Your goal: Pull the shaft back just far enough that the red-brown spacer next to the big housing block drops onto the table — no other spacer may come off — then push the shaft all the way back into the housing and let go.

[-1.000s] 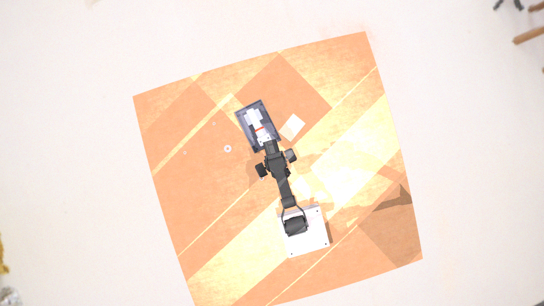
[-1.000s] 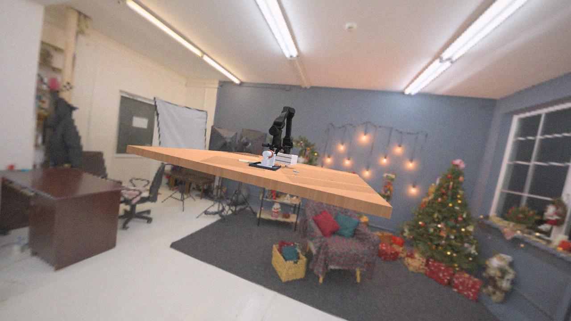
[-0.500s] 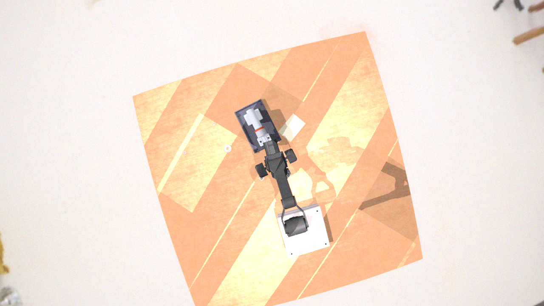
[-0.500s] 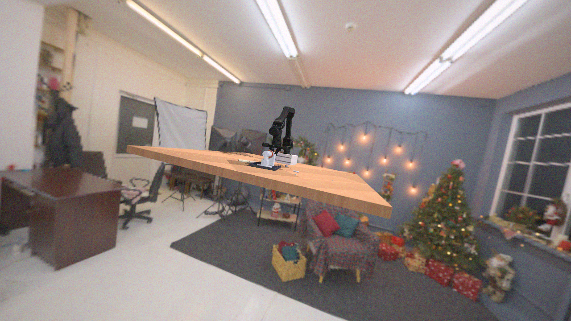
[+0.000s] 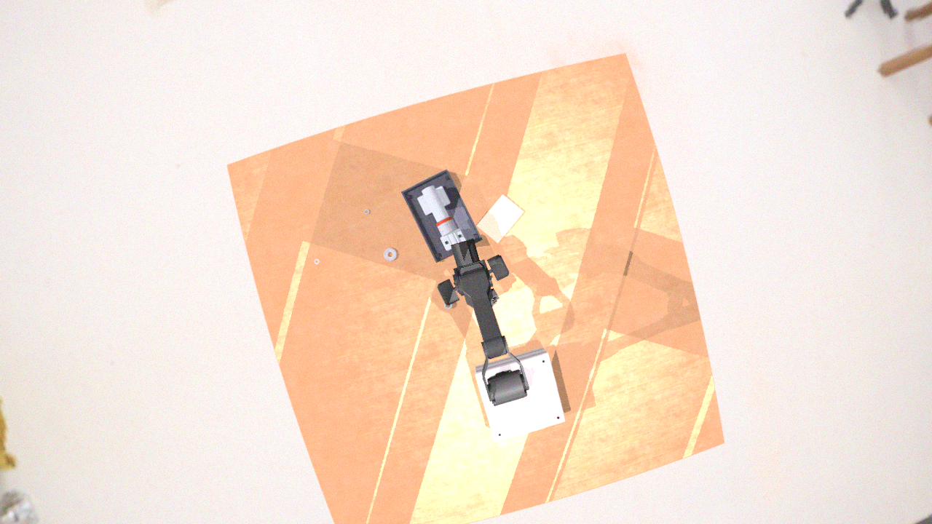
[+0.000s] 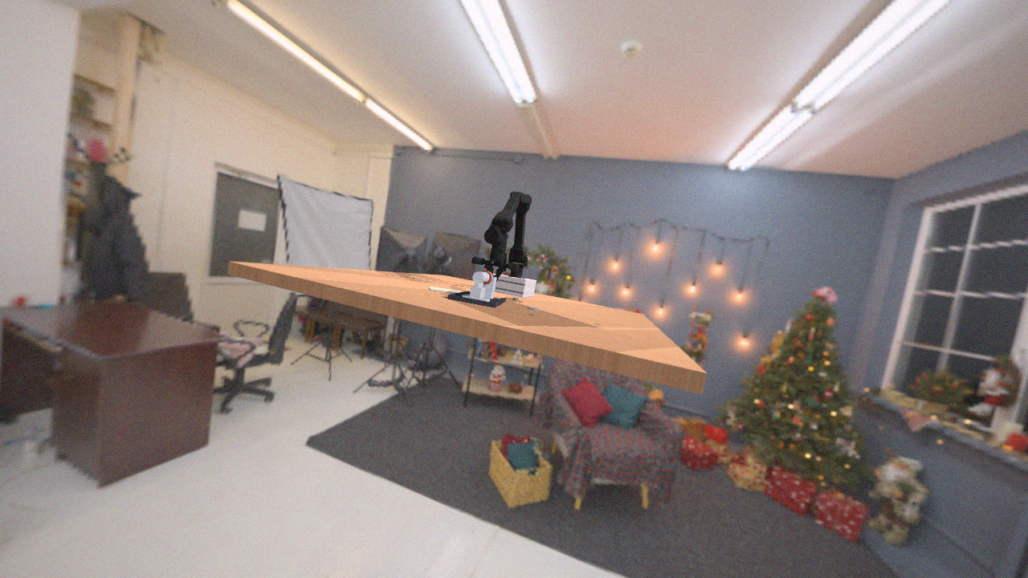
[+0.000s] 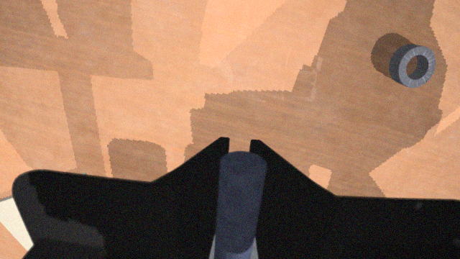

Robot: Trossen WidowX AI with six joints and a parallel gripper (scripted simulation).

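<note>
The dark grey shaft is 80 mm ahead of my gripper tip, 10 mm to the left of it and 30 mm above it. Round my gripper tip: red-brown spacer: 170 mm ahead, 20 mm to the left, 30 mm above; then cream flat block: 140 mm ahead, 130 mm to the right, 40 mm below.
</note>
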